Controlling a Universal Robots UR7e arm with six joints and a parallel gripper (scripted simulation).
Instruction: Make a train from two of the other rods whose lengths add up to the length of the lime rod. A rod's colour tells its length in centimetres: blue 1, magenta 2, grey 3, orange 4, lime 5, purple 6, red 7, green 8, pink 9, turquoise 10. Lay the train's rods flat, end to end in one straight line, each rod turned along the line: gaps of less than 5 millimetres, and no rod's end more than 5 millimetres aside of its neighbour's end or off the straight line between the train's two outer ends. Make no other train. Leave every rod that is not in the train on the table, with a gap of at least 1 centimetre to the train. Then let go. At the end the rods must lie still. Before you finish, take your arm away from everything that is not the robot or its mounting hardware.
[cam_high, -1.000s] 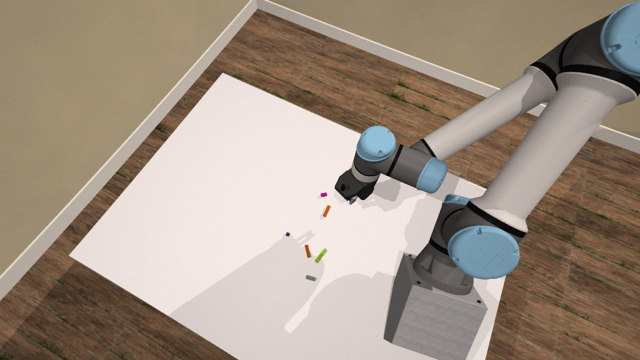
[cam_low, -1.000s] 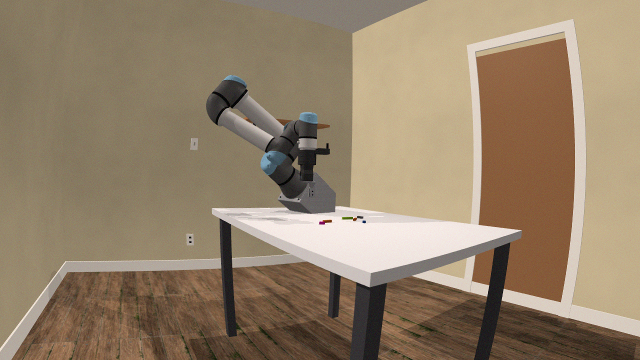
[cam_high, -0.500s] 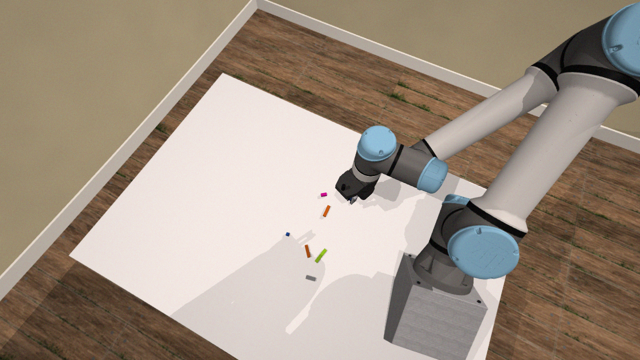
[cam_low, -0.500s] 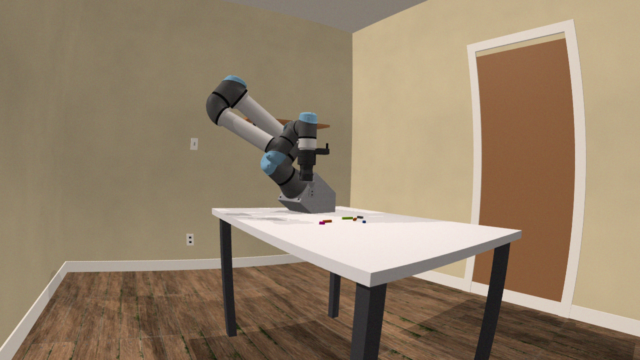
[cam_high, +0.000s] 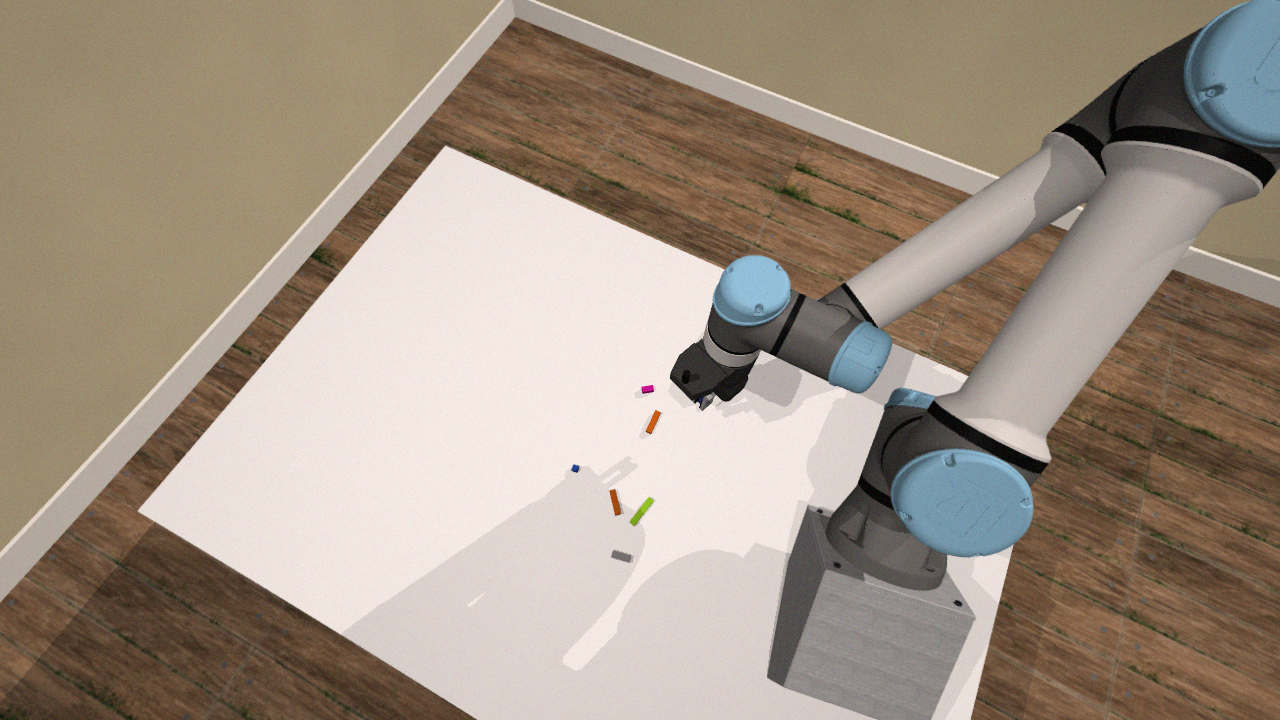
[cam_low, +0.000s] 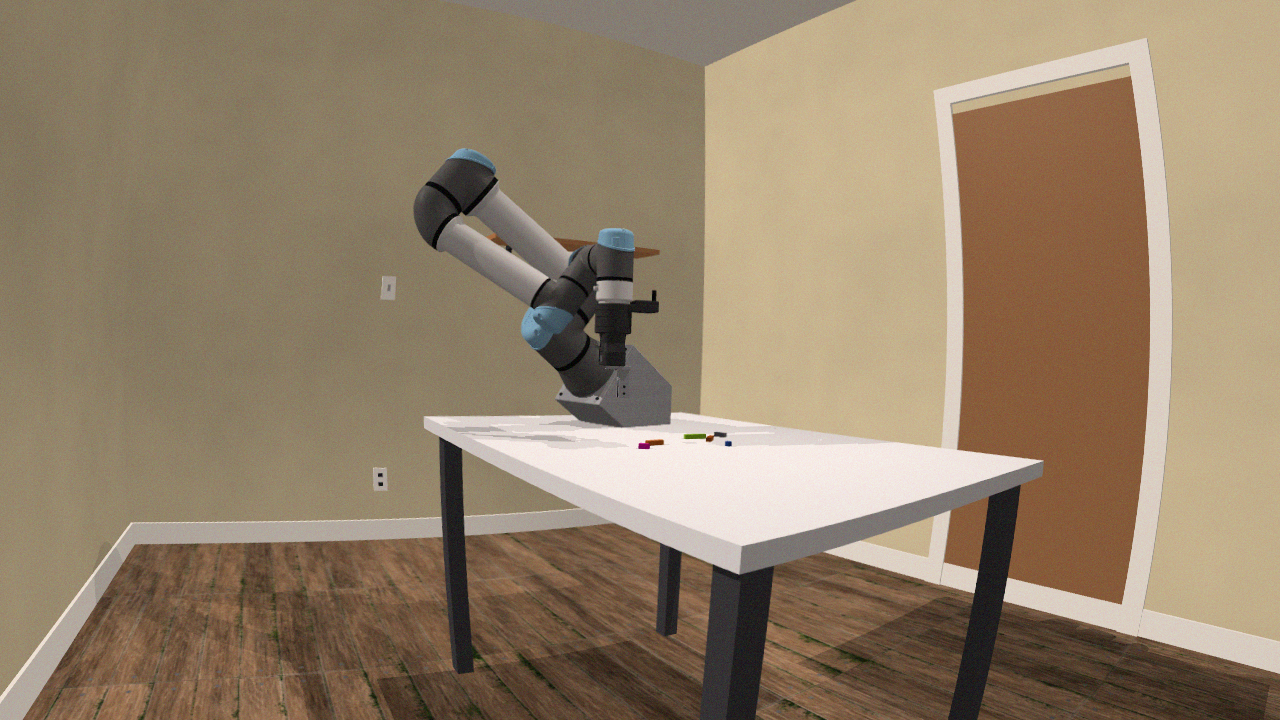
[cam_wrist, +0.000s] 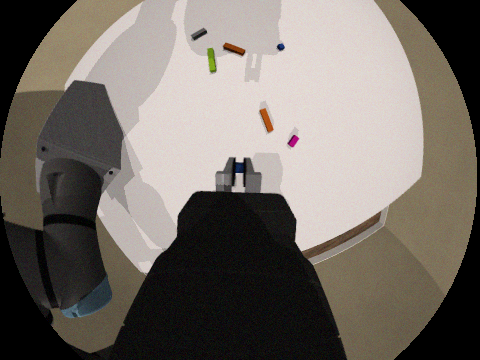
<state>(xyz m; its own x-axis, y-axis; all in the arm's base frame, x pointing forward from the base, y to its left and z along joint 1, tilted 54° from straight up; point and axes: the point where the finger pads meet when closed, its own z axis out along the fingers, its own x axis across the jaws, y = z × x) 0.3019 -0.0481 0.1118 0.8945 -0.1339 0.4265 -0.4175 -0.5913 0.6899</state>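
Now: the magenta rod 100 mm ahead of my hand, 10 mm to the right of it and 110 mm below it. Also, from my hand: lime rod 20 mm ahead, 180 mm to the left, 110 mm below; then grey rod 30 mm ahead, 260 mm to the left, 110 mm below.
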